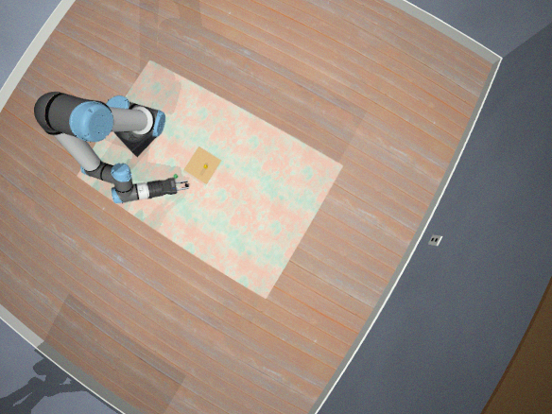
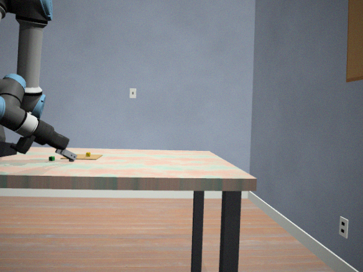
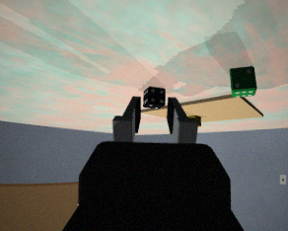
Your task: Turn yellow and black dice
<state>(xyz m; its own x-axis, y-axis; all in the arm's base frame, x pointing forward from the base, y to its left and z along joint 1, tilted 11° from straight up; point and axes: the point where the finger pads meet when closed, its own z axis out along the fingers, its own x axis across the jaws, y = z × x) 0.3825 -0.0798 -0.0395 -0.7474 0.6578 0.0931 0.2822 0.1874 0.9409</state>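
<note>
Right now the black die is 2 cm below my hand. Also, from my hand: yellow die: 13 cm to the left, 3 cm ahead, 1 cm below; then tan mat: 13 cm to the left, 2 cm below, 1 cm ahead; then green die: 7 cm behind, 2 cm below, 1 cm to the left.
</note>
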